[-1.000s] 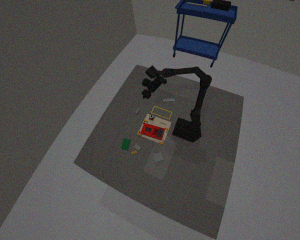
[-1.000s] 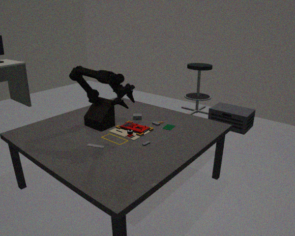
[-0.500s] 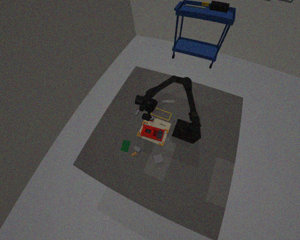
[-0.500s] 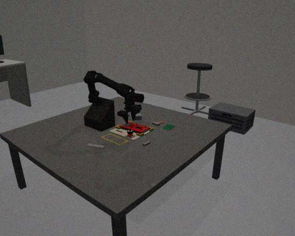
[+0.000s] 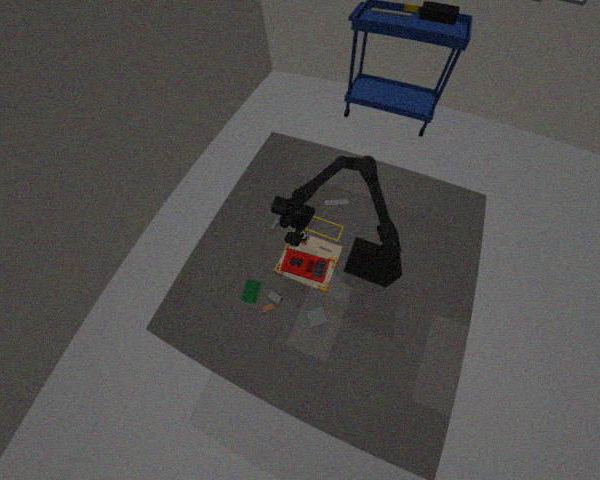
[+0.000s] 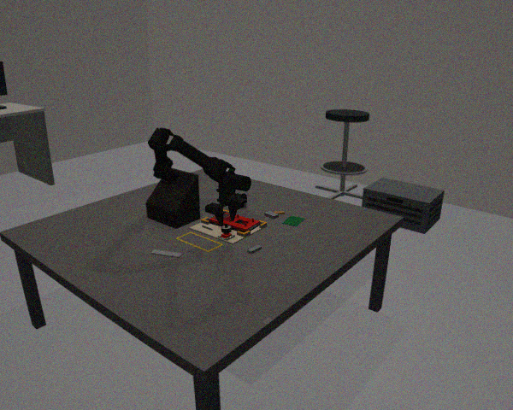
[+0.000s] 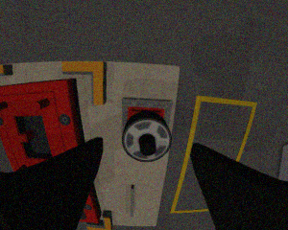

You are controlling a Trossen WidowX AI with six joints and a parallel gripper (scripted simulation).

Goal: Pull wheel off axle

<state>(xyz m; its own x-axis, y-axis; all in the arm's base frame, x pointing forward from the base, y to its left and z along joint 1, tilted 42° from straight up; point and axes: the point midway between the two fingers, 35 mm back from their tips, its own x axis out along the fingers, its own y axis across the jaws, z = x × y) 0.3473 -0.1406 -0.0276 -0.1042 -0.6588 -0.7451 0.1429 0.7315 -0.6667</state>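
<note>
Right now the wheel is 1 cm behind my gripper tip and 3 cm below it. The rest, counted from my gripper tip: green card: 15 cm ahead, 30 cm to the left, 6 cm below; grey strip: 12 cm behind, 24 cm to the right, 6 cm below; axle: 1 cm behind, 3 cm below.
</note>
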